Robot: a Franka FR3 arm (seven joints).
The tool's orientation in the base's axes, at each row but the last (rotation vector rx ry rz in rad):
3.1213, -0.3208, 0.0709
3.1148, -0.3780, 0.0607
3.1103, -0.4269, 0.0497
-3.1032, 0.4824, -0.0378
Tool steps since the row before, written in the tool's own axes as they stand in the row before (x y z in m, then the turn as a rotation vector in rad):
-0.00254, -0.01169, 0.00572, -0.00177, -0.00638, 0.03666
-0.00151, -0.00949, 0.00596, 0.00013, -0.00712, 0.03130
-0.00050, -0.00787, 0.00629, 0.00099, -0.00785, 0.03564
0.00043, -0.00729, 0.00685, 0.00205, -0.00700, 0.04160
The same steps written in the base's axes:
0.00015, 0.01192, -0.00581, 0.00120, 0.00633, -0.03669
0.00103, 0.00953, -0.00600, 0.00302, 0.00663, -0.03126
0.00183, 0.00768, -0.00628, 0.00418, 0.00708, -0.03557
0.00279, 0.00680, -0.00680, 0.00507, 0.00593, -0.04151

